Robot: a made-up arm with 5 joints. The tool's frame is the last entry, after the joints. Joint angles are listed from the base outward. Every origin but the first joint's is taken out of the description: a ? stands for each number. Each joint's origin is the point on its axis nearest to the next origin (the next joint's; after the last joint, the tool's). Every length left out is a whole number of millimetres.
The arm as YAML. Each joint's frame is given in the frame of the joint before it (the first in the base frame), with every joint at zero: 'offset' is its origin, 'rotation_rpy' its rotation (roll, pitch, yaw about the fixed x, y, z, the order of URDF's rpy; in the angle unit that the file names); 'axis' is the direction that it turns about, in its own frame. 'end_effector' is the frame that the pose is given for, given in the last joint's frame.
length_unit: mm
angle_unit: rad
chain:
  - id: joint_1
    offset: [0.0, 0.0, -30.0]
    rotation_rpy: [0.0, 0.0, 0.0]
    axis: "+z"
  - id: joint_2
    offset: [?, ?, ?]
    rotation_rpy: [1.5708, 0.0, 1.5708]
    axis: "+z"
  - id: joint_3
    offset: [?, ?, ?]
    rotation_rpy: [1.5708, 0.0, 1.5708]
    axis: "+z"
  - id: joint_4
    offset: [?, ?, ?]
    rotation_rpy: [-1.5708, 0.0, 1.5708]
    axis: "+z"
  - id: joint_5
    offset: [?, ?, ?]
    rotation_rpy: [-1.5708, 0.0, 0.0]
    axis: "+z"
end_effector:
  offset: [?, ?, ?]
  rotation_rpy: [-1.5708, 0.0, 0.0]
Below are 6 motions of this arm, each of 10 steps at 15 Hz.
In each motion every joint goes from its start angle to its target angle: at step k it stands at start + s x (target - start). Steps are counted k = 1, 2, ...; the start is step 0. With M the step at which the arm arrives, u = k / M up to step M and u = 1 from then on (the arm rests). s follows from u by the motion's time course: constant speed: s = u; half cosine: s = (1 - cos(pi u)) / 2; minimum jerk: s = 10 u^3 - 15 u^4 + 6 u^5.
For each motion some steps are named. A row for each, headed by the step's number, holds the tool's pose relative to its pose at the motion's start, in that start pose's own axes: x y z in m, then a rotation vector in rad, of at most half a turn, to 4 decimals.
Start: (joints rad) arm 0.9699 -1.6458 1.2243 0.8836 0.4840
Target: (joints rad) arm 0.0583 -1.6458 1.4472 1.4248 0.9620
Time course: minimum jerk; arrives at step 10
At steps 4, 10:
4: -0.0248 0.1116 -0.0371 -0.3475 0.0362 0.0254
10: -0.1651 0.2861 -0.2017 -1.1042 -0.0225 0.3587

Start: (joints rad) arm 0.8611 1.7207 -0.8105 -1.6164 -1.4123
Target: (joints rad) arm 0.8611 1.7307 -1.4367 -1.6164 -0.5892
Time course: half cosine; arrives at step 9
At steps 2, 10:
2: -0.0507 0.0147 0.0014 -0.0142 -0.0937 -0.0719
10: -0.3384 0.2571 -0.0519 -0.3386 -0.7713 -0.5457

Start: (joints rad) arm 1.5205 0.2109 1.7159 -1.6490 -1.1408
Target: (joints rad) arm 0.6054 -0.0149 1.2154 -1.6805 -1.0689
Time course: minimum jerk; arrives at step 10
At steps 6, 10:
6: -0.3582 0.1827 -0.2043 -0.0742 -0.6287 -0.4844
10: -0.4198 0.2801 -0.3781 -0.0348 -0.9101 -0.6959

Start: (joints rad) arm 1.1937 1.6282 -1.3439 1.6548 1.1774
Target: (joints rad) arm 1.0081 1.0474 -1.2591 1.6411 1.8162
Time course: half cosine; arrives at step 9
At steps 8, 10:
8: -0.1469 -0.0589 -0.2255 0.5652 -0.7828 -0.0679
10: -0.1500 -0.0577 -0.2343 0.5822 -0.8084 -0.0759

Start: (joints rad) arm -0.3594 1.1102 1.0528 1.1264 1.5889
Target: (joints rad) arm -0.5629 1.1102 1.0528 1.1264 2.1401
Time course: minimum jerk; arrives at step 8
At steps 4, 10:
4: -0.0355 0.0089 -0.0220 -0.0376 -0.2791 -0.0948
10: -0.0625 0.0240 -0.0600 -0.1016 -0.5567 -0.1792

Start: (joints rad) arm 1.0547 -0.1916 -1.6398 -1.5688 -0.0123
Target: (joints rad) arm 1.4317 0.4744 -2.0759 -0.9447 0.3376
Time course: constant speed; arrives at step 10
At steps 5, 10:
5: -0.1868 0.1840 0.0530 -0.2507 -0.3307 -0.6568
10: -0.2134 0.4266 0.0377 -0.5271 -0.5888 -1.3081

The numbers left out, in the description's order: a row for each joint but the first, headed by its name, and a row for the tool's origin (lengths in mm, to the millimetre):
joint_2: 47.0 104.0 0.0
joint_3: -7.0 -201.0 0.0
joint_4: 105.0 205.0 0.0
joint_5: -22.0 220.0 0.0
tool: -28.0 220.0 0.0

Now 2 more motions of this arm.
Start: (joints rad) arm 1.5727 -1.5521 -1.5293 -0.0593 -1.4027
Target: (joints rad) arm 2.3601 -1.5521 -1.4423 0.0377 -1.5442
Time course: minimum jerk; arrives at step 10
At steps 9, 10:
9: -0.1544 -0.0133 -0.1061 0.0906 -0.5544 -0.0022
10: -0.1553 -0.0134 -0.1074 0.0913 -0.5592 -0.0019

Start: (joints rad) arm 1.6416 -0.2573 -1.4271 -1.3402 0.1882
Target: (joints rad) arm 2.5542 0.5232 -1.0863 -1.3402 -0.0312
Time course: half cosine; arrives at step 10
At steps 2, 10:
2: -0.0325 -0.0027 -0.0079 0.0239 -0.0693 -0.0652
10: -0.1907 0.0094 -0.2649 0.6232 -0.7793 -0.4496

